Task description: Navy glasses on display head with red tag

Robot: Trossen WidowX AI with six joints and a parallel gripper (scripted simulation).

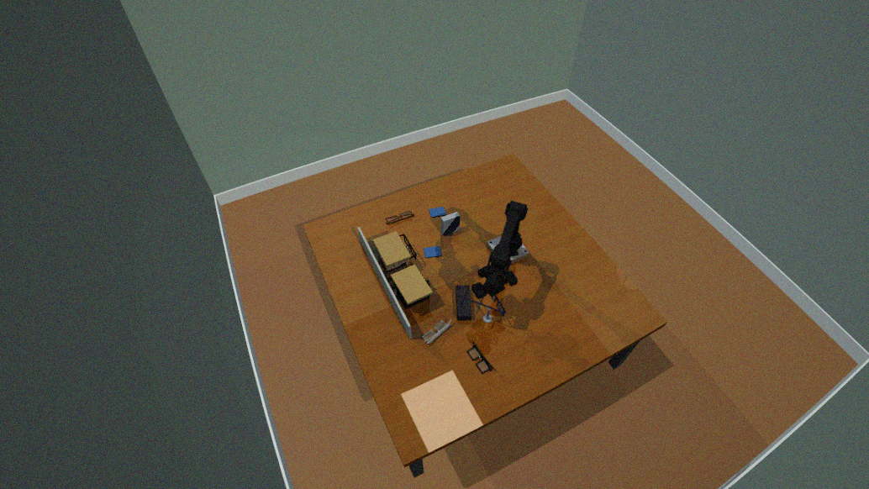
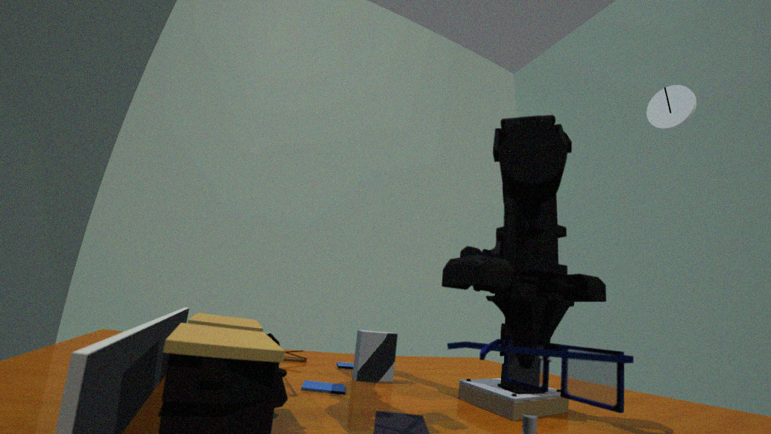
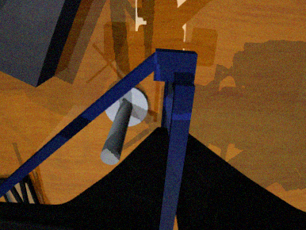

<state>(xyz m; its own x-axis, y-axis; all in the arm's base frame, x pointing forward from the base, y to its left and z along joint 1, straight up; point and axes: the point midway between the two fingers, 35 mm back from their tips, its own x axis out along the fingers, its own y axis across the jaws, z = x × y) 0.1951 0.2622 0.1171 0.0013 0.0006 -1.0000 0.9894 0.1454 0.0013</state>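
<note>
Right now the small grey peg is 10 cm below my gripper tip, 4 cm to the left of it and 2 cm ahead of it. Round my gripper tip: grey block 49 cm to the right, 6 cm below, 4 cm ahead; display head 29 cm ahead, 17 cm to the right, 6 cm below; dark case 10 cm below, 10 cm ahead, 6 cm to the right.
</note>
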